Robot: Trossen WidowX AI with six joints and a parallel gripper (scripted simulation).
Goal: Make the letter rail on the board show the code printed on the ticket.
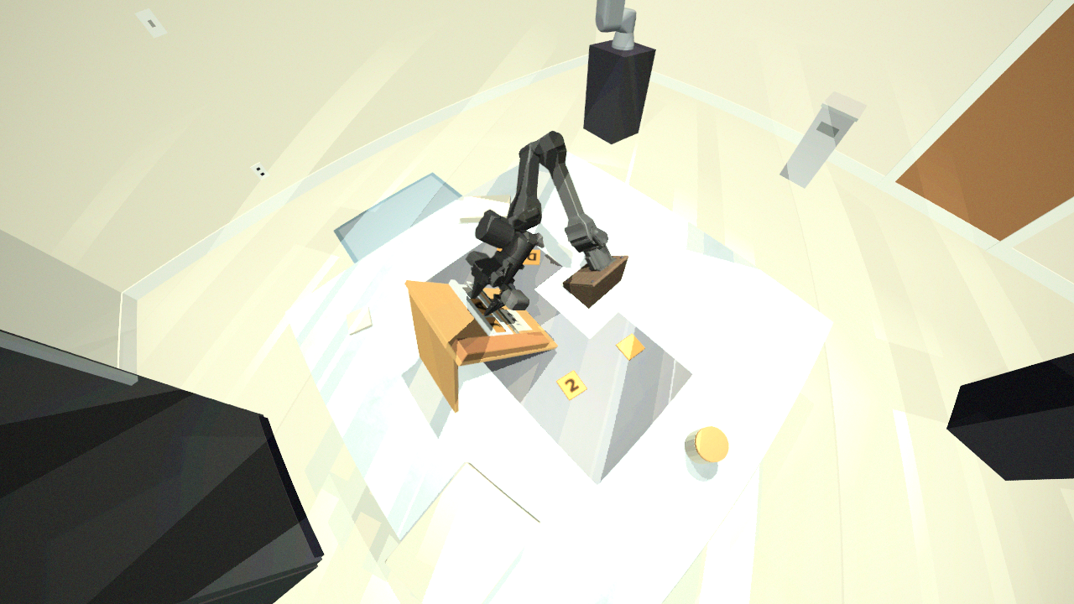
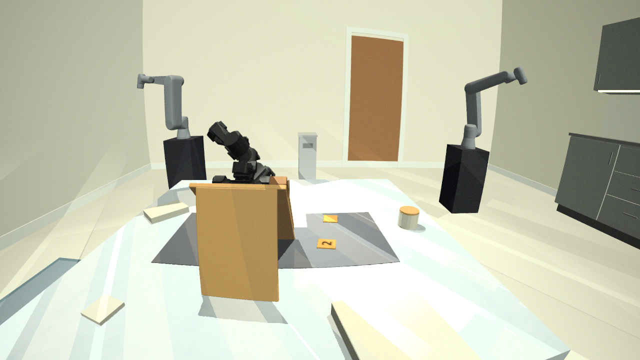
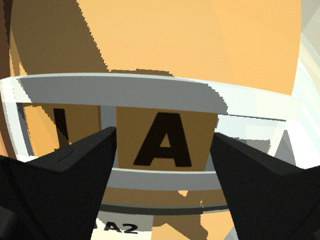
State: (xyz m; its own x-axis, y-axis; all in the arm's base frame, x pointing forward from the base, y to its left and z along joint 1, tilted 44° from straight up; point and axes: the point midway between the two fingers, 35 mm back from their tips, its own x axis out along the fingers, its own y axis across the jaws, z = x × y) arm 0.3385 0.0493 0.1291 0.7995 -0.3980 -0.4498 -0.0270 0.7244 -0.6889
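The white ticket is 80 mm below my gripper tip, 70 mm behind it and 40 mm to the left of it. The rest, counted from my gripper tip: grey mat (170 mm behind, 160 mm below, 70 mm to the left); then pale pad (310 mm ahead, 290 mm to the right, 150 mm below); then round tan-lidded canister (580 mm to the left, 230 mm behind, 120 mm below).
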